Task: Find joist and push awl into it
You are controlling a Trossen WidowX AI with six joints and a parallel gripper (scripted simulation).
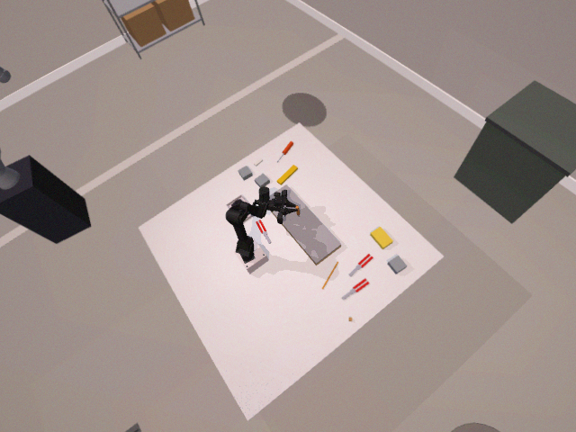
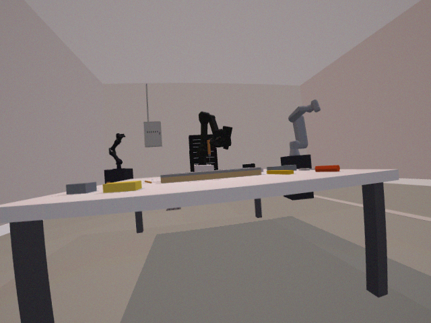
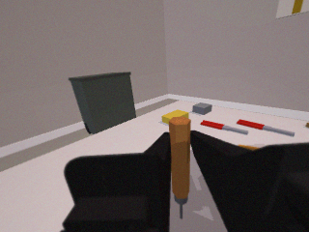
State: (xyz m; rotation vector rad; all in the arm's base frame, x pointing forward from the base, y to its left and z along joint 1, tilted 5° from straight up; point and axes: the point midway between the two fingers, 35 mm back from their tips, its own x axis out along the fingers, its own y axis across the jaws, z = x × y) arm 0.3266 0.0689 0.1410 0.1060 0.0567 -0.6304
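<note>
My gripper tip is now 60 mm above the awl. Also, from my gripper tip: orange pencil (360 mm to the right, 190 mm below, 10 mm behind); then stud finder (290 mm to the left, 270 mm behind, 150 mm below); then yellow bar (350 mm to the left, 190 mm below, 100 mm ahead).
</note>
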